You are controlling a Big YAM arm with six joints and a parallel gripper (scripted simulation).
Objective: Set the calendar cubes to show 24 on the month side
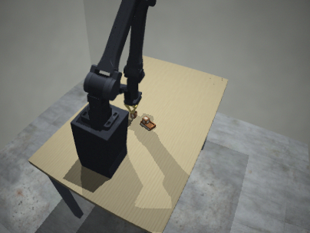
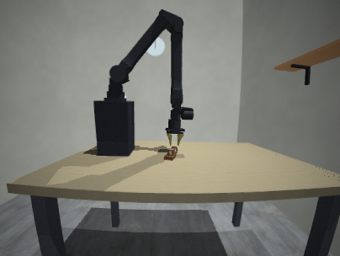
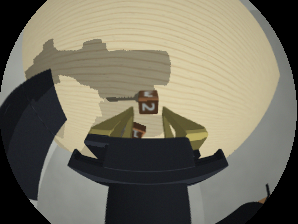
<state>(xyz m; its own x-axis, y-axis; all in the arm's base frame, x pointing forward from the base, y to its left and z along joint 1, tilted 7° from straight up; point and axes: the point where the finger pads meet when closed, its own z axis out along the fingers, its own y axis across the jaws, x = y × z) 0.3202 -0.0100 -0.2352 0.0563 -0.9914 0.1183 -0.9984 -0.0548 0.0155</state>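
My hand is 30 mm above the brown digit cube. The rest, counted from my hand: brown tray 40 mm behind, 100 mm to the right, 40 mm below.
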